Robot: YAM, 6 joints.
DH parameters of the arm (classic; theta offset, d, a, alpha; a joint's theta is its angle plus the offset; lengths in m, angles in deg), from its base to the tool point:
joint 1: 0 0.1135 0.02 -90
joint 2: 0 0 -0.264 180
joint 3: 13.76 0 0.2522 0
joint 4: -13.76 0 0.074 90
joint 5: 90 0 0 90
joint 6: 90 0.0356 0 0
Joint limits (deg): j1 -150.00..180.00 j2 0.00..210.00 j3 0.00..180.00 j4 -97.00..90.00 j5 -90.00..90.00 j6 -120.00..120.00
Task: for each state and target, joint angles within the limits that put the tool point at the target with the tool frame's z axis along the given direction. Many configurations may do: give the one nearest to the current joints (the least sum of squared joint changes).
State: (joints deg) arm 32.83 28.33 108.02 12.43 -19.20 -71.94
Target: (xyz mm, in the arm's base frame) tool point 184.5 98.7 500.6 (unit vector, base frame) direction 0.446 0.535 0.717
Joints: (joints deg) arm 25.28 62.02 65.06 45.57 -17.06 -71.94
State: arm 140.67 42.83 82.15 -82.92 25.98 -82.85
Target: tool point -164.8 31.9 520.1 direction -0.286 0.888 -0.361
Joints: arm 179.89 81.10 126.48 -96.83 62.52 -82.85
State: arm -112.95 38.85 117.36 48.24 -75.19 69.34
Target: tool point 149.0 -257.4 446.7 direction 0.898 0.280 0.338
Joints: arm -66.36 89.64 72.79 89.82 -69.29 69.34
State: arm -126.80 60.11 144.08 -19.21 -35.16 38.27
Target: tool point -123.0 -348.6 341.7 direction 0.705 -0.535 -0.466
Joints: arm -114.20 104.62 104.02 -66.27 -59.56 38.27
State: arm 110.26 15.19 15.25 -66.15 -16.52 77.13
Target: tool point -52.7 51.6 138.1 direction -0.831 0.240 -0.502
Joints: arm 118.23 0.14 7.07 -46.63 -38.21 77.13
